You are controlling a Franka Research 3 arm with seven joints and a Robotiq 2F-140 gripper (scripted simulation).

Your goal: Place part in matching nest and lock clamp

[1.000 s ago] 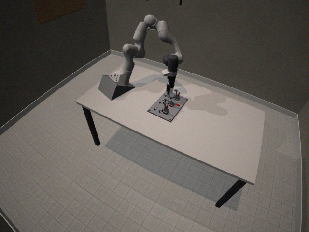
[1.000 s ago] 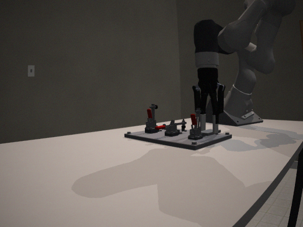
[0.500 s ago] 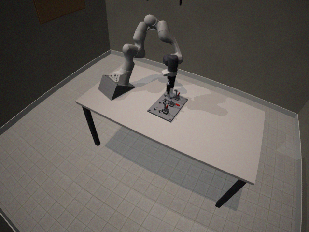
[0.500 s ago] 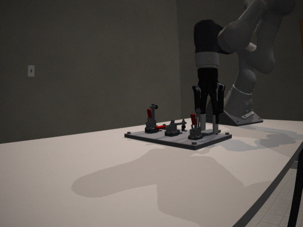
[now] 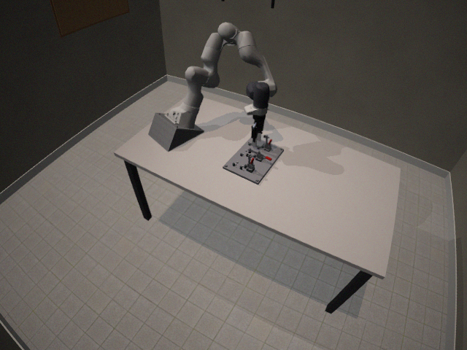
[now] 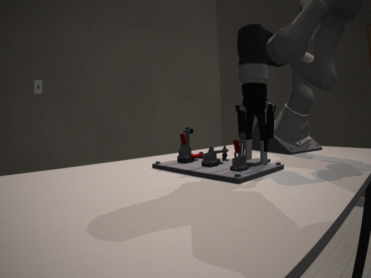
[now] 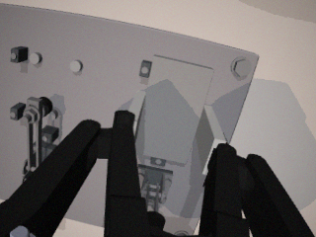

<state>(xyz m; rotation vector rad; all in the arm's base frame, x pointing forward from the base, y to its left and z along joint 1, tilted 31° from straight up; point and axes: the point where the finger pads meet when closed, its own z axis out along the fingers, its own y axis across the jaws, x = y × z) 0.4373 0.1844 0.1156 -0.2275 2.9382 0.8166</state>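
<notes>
The grey block part lies 3 cm below my hand. Also, from my hand: fixture: 10 cm to the right, 7 cm ahead, 5 cm below.
</notes>
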